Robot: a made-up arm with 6 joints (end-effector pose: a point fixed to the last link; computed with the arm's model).
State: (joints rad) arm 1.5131 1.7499 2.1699 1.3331 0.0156 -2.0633
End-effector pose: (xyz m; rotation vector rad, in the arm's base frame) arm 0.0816 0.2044 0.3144 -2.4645 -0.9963 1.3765
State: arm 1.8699 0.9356 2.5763 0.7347 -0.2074 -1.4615
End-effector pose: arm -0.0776 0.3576 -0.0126 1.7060 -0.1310 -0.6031
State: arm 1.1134 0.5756 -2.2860 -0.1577 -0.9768 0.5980
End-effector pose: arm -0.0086 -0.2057 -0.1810 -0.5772 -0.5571 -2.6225
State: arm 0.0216 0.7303 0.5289 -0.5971 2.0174 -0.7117
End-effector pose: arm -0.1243 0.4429 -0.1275 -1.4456 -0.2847 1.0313
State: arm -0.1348 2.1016 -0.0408 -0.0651 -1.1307 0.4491
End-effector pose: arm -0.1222 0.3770 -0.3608 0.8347 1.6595 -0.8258
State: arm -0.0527 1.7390 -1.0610 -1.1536 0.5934 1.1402
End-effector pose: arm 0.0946 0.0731 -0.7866 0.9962 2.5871 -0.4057
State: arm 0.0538 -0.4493 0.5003 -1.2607 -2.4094 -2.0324
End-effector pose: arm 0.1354 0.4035 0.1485 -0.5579 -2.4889 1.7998
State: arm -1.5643 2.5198 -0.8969 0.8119 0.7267 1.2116
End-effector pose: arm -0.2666 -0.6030 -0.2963 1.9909 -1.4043 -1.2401
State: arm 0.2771 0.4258 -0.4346 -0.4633 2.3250 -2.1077
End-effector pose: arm 0.2376 0.2920 -0.3768 -1.9678 -1.0527 -0.5490
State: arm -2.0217 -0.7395 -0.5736 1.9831 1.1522 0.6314
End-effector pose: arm -0.4794 0.5355 0.1418 0.5212 -1.4828 -0.2115
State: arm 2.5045 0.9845 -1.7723 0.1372 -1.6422 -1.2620
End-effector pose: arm -0.1107 -0.0832 -0.3296 0.1311 0.6996 0.9900
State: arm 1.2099 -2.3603 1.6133 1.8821 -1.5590 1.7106
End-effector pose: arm 0.6265 0.0120 -0.0902 -0.0817 -0.9847 -2.1945
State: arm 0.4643 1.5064 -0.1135 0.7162 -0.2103 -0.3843
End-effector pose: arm 0.0610 0.5847 -0.3840 0.1309 0.8056 -0.9372
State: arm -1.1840 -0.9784 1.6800 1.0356 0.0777 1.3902
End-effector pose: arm -0.2836 0.0468 -0.5282 0.1246 1.3723 -1.2671
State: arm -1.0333 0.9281 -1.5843 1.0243 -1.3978 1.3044
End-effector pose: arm 0.0166 -0.1207 -0.5495 -0.0880 -0.6435 1.6846
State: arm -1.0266 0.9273 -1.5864 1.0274 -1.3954 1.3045
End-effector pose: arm 0.0165 -0.1215 -0.5495 -0.0959 -0.6431 1.6794
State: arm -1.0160 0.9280 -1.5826 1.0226 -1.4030 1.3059
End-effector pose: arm 0.0144 -0.1207 -0.5495 -0.0862 -0.6434 1.6696
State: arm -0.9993 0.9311 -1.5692 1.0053 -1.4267 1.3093
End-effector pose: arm 0.0091 -0.1171 -0.5495 -0.0485 -0.6454 1.6520
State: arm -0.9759 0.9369 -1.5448 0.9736 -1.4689 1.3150
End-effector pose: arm 0.0006 -0.1102 -0.5496 0.0205 -0.6507 1.6236
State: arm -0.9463 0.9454 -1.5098 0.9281 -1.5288 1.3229
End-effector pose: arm -0.0108 -0.1001 -0.5498 0.1180 -0.6609 1.5818
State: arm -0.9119 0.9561 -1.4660 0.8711 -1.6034 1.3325
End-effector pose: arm -0.0240 -0.0869 -0.5499 0.2364 -0.6778 1.5243
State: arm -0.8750 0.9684 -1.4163 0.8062 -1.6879 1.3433
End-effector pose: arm -0.0379 -0.0714 -0.5500 0.3654 -0.7018 1.4512
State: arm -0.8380 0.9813 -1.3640 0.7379 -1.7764 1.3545
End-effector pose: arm -0.0515 -0.0545 -0.5500 0.4936 -0.7319 1.3654
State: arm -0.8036 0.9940 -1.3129 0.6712 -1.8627 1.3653
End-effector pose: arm -0.0639 -0.0373 -0.5498 0.6110 -0.7655 1.2734
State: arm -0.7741 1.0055 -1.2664 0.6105 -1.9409 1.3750
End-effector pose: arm -0.0745 -0.0210 -0.5495 0.7105 -0.7988 1.1834
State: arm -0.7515 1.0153 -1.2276 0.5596 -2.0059 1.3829
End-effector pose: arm -0.0830 -0.0070 -0.5489 0.7884 -0.8276 1.1043
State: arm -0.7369 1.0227 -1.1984 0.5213 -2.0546 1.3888
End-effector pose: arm -0.0891 0.0037 -0.5484 0.8442 -0.8493 1.0438
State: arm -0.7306 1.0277 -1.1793 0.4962 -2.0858 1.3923
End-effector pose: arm -0.0931 0.0105 -0.5478 0.8802 -0.8619 1.0055
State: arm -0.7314 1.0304 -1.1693 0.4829 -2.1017 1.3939
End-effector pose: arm -0.0953 0.0138 -0.5475 0.9003 -0.8664 0.9883
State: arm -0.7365 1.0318 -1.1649 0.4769 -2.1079 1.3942
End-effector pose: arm -0.0964 0.0148 -0.5472 0.9110 -0.8655 0.9844
